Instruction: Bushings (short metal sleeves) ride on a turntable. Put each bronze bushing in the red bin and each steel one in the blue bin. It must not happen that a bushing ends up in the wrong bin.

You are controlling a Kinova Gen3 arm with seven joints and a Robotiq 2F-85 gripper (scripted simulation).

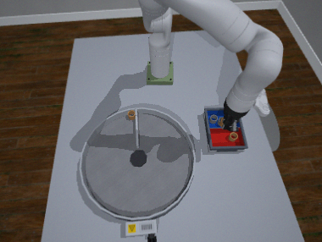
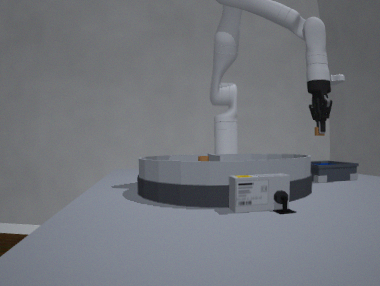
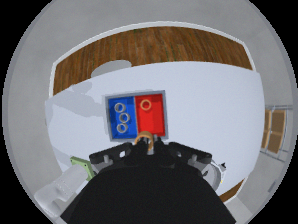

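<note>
My hand is 5 cm past the bin, 3 cm to the right of it and 14 cm above it. Also, from my hand: round grey turntable: 10 cm ahead, 31 cm to the right, 11 cm below.
</note>
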